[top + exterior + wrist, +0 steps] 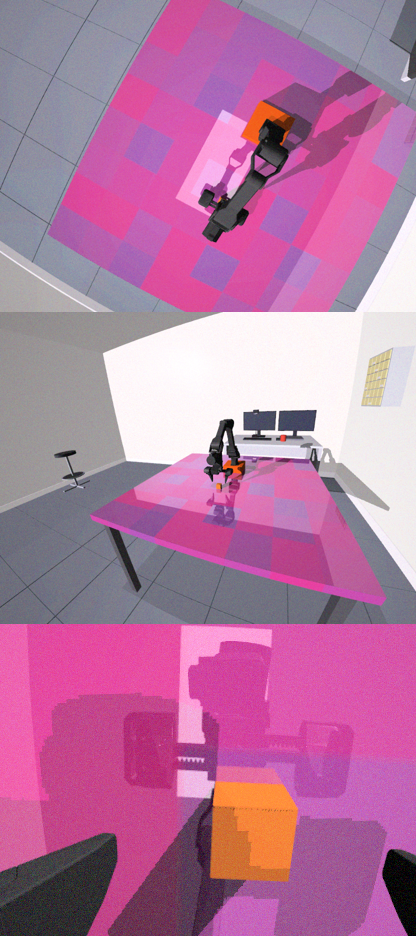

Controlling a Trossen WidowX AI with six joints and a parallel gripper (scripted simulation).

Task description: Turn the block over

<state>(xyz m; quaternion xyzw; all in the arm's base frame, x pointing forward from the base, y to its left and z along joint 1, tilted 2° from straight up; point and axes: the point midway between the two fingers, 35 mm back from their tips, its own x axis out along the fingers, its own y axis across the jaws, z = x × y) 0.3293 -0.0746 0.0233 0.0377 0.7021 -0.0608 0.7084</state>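
The block is 3 cm below my gripper tip and 1 cm behind it.
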